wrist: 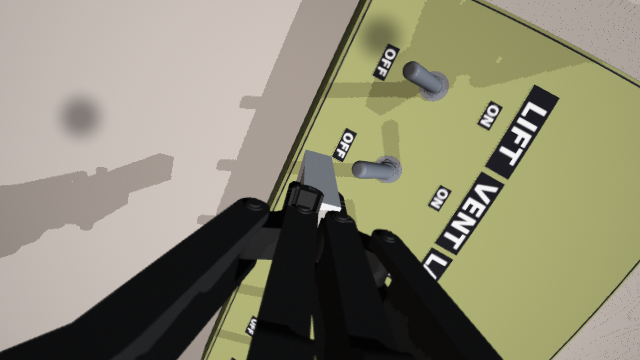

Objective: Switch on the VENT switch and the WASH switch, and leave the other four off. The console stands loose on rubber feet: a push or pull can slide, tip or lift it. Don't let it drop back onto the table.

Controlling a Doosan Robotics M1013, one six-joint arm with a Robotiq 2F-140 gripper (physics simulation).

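Frame: origin at the arm's base, x ahead, y left, z up, level; millimetres.
Where they show: gripper, fingertip midpoint: (312,174).
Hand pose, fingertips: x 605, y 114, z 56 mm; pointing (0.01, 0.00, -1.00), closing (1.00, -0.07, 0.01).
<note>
Each offset is from my fingertips to the top centre of the thing. "spot": to the spot under its first point. Level surfaces: height alone.
The olive-green console (570,210) lies slanted across the wrist view. The VENT switch @(48 mm ahead, 4 mm right, 23 mm down) (375,170) is a grey lever leaning toward its OFF label @(spot: 28 mm ahead, 2 mm left, 77 mm down) (345,144), away from its ON label @(spot: 106 mm ahead, 16 mm right, 44 mm down) (440,198) and the VENT label @(129 mm ahead, 21 mm right, 30 mm down) (469,213). The LIFT switch @(63 mm ahead, 67 mm left, 23 mm down) (423,79) above it also leans toward OFF. My gripper (312,174) is shut and empty. Its tips show just left of the VENT lever, on its OFF side, with a visible gap; their height above the panel is hard to tell. The WASH switch does not show; my fingers hide much of the lower panel.
A third name label @(113 mm ahead, 92 mm right, 30 mm down) (436,264) is partly hidden behind the gripper linkage. Another OFF label (252,326) shows at the lower left. The console's long edge runs beside the gripper tips, with the pale table @(151 mm down) (150,65) beyond it, bearing shadows of the console and arm.
</note>
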